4 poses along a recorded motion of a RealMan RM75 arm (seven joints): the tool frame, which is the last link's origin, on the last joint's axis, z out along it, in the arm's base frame.
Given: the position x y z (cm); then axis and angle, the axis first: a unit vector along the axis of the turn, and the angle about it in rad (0 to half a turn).
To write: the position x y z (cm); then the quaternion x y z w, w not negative. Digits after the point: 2 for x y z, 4 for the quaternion.
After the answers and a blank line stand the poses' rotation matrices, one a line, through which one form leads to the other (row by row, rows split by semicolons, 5 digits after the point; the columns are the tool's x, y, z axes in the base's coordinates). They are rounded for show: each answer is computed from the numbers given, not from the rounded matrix.
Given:
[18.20 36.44 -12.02 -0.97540 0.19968 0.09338 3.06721]
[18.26 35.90 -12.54 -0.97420 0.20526 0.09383 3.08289]
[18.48 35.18 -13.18 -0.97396 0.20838 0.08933 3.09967]
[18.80 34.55 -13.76 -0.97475 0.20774 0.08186 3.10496]
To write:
[18.20 36.44 -12.02 -0.9747 0.1995 0.0933 0.0372]
[18.26 35.90 -12.54 -0.9738 0.2052 0.0938 0.0293]
[18.48 35.18 -13.18 -0.9737 0.2083 0.0893 0.0210]
[18.80 34.55 -13.76 -0.9746 0.2077 0.0818 0.0183]

0.90295 -0.39594 -0.16708; -0.38206 -0.91760 0.10973; -0.19675 -0.03525 -0.97982
0.89822 -0.40509 -0.17062; -0.39408 -0.91409 0.09564; -0.19470 -0.01867 -0.98068
0.89724 -0.40947 -0.16520; -0.40199 -0.91232 0.07803; -0.18266 -0.00361 -0.98317
0.90032 -0.40785 -0.15193; -0.40186 -0.91305 0.06970; -0.16714 -0.00170 -0.98593

